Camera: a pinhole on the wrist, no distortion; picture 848 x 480 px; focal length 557.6 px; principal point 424.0 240.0 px. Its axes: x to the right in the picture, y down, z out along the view. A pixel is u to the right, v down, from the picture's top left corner.
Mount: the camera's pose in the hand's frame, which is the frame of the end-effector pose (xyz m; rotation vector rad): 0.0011 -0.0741 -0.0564 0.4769 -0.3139 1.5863
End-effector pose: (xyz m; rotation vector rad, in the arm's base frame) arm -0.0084 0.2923 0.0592 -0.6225 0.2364 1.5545
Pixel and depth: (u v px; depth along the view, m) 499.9 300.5 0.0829
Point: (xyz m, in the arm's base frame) 0.0876 0.3148 0.1000
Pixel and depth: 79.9 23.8 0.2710
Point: 0.3058 0.4916 0.1371
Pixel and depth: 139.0 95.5 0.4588
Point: 0.4186 0.6036 0.2584
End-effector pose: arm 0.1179 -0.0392 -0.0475 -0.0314 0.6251 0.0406
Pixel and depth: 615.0 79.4 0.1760
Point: 0.2502 -0.1333 0.0122
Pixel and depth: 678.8 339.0 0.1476
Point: 0.1764 -0.1222 0.0467
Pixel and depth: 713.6 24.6 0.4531
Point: 0.5546 -0.0851 0.1794
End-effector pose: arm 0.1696 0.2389 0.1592 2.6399 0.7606 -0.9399
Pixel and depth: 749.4 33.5 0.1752
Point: 0.1168 0.2706 -0.0039
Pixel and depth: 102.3 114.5 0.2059
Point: 0.0368 0.4722 0.0519
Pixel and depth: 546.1 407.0 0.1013
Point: 0.0767 0.3025 0.1314
